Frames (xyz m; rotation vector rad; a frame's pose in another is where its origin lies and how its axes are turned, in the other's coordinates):
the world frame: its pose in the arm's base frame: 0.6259 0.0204 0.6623 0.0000 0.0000 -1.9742
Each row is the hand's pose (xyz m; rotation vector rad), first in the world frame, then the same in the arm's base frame.
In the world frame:
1: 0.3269 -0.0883 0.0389 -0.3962 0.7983 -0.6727
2: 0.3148 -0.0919 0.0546 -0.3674 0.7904 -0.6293
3: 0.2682 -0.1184 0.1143 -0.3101 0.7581 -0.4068
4: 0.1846 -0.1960 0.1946 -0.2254 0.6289 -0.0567
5: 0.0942 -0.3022 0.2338 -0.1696 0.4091 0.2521
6: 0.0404 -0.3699 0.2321 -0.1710 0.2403 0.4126
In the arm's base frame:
1: 0.4164 -0.2456 0.7012 0.5935 1.0213 -2.4685
2: 0.4178 -0.2331 0.7169 0.6010 0.9759 -2.4349
3: 0.4117 -0.1798 0.7766 0.5828 0.8540 -2.2406
4: 0.3732 -0.0724 0.8569 0.4759 0.6353 -1.9451
5: 0.3110 0.0524 0.8961 0.2800 0.4144 -1.6869
6: 0.2698 0.1284 0.8944 0.1169 0.3027 -1.5465

